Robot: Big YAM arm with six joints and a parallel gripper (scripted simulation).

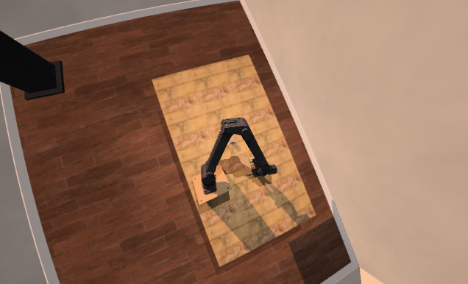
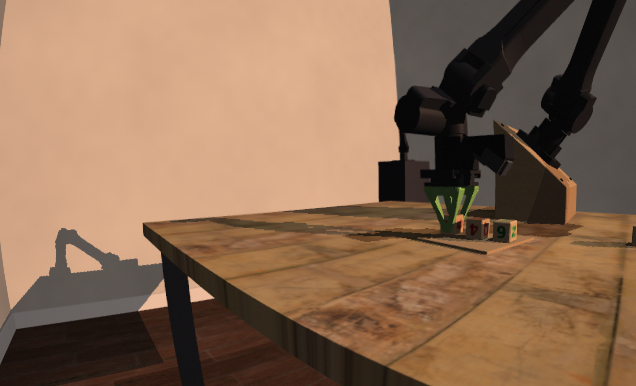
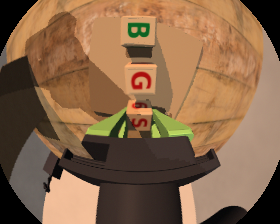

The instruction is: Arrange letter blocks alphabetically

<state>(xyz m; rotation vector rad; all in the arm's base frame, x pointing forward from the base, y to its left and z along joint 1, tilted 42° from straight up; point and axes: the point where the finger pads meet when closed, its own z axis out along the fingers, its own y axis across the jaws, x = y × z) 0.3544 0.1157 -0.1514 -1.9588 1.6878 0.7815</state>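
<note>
Right now my hand is 50 mm to the right of the thin brown mat and 20 mm above it. Also, from my hand: block (100 mm to the left, 10 mm behind).
</note>
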